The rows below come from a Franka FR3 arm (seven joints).
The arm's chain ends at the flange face. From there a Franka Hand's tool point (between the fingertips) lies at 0.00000 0.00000 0.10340 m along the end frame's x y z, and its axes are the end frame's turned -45 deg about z.
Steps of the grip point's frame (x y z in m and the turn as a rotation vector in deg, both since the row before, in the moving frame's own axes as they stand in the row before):
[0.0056, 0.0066, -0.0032, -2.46, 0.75, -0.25]
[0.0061, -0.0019, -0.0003, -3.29, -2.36, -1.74]
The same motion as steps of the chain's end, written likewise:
[0.0045, -0.0015, -0.0031, -1.21, 2.27, -0.25]
[0.0017, -0.0128, 0.0000, -4.00, 0.66, -1.74]

